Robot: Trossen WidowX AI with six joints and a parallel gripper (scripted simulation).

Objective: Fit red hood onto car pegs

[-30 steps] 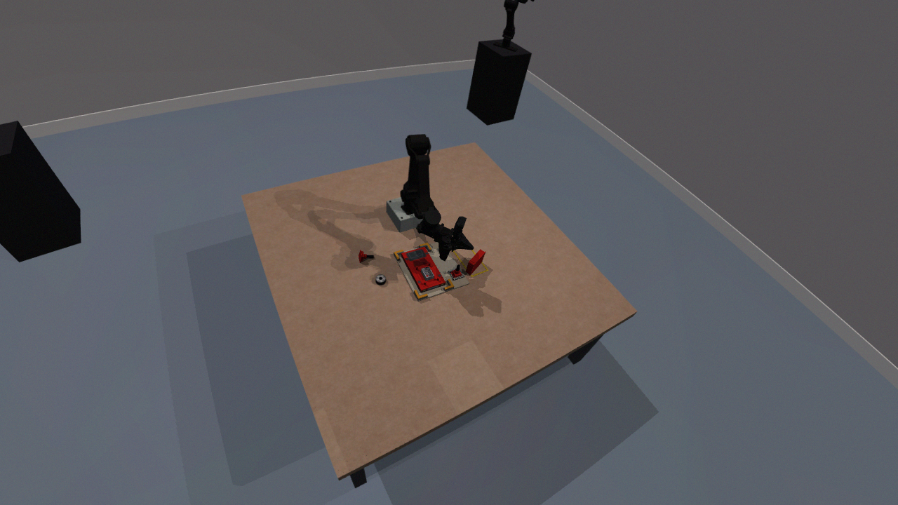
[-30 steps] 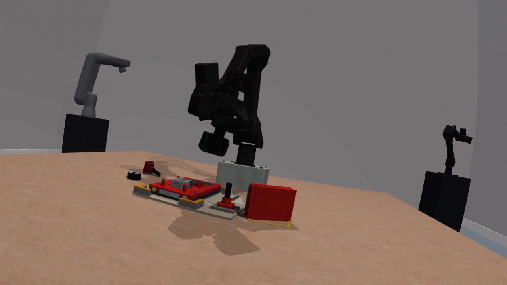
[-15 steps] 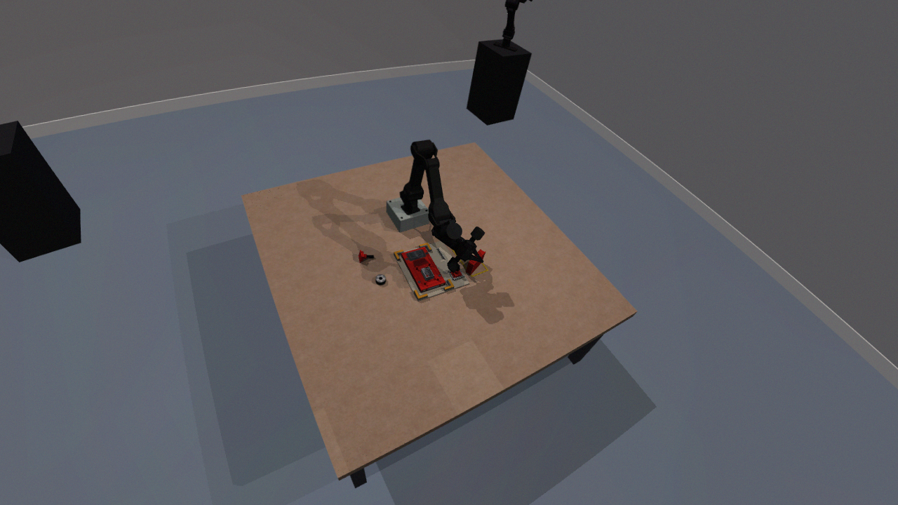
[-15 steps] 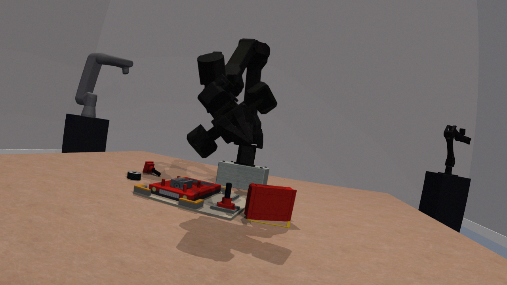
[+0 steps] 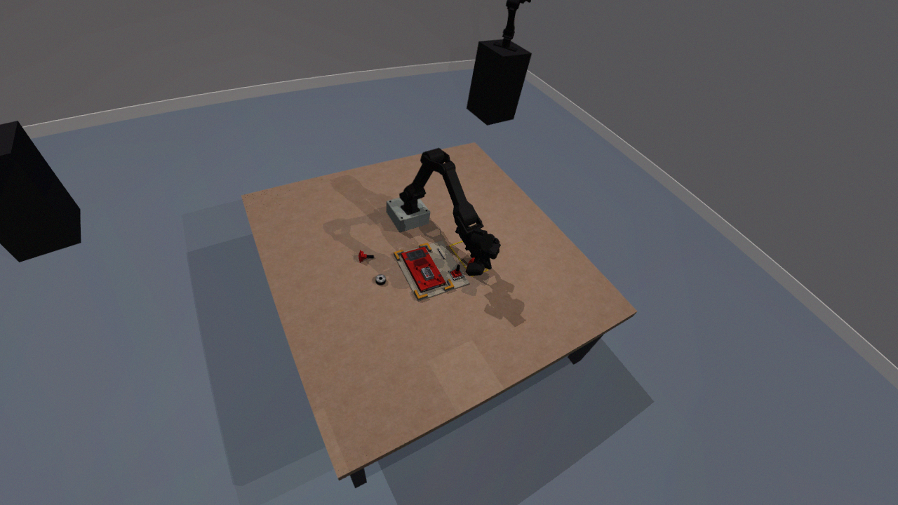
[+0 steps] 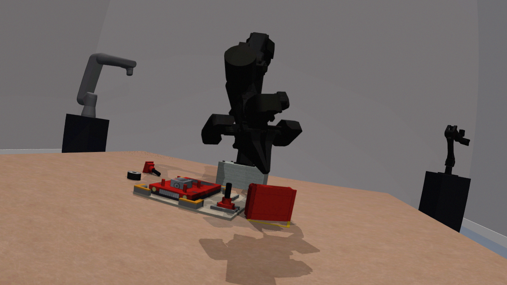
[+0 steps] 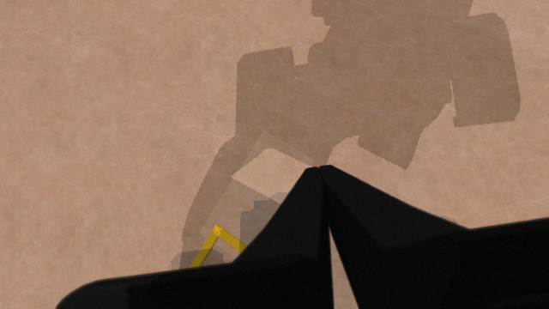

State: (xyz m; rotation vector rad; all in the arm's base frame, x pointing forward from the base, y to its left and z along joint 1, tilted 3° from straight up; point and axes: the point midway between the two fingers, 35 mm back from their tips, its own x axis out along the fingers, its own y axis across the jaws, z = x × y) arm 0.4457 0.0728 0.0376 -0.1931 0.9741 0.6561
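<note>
The red hood lies 9 cm behind my gripper tip, 7 cm below it and 2 cm to the left of it. Round my gripper tip: grey engine block 19 cm to the right, 14 cm behind, 8 cm below; then jig base plate 17 cm to the right, 17 cm behind, 9 cm below; then black ring 36 cm to the right, 21 cm behind, 10 cm below.
</note>
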